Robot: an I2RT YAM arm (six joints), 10 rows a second.
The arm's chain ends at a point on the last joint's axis. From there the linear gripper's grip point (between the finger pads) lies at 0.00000 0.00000 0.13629 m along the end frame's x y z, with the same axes.
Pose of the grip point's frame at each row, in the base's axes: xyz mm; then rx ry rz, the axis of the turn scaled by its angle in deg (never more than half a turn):
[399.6 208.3 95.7 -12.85 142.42 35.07]
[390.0 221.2 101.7 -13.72 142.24 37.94]
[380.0 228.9 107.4 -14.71 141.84 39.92]
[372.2 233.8 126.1 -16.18 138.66 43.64]
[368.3 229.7 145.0 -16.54 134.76 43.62]
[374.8 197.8 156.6 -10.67 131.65 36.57]
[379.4 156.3 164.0 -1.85 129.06 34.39]
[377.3 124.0 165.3 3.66 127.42 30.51]
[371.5 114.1 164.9 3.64 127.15 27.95]
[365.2 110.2 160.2 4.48 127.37 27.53]
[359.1 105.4 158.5 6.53 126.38 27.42]
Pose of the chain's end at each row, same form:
[333.5 144.1 196.1 -12.85 142.42 35.07]
[326.2 152.3 200.5 -13.72 142.24 37.94]
[317.7 156.7 204.8 -14.71 141.84 39.92]
[308.7 154.8 217.2 -16.18 138.66 43.64]
[298.8 149.4 230.4 -16.54 134.76 43.62]
[290.5 130.1 239.6 -10.67 131.65 36.57]
[284.8 97.7 242.7 -1.85 129.06 34.39]
[276.0 75.8 242.6 3.66 127.42 30.51]
[268.6 70.0 242.6 3.64 127.15 27.95]
[262.2 67.4 238.5 4.48 127.37 27.53]
[254.1 64.6 235.2 6.53 126.38 27.42]

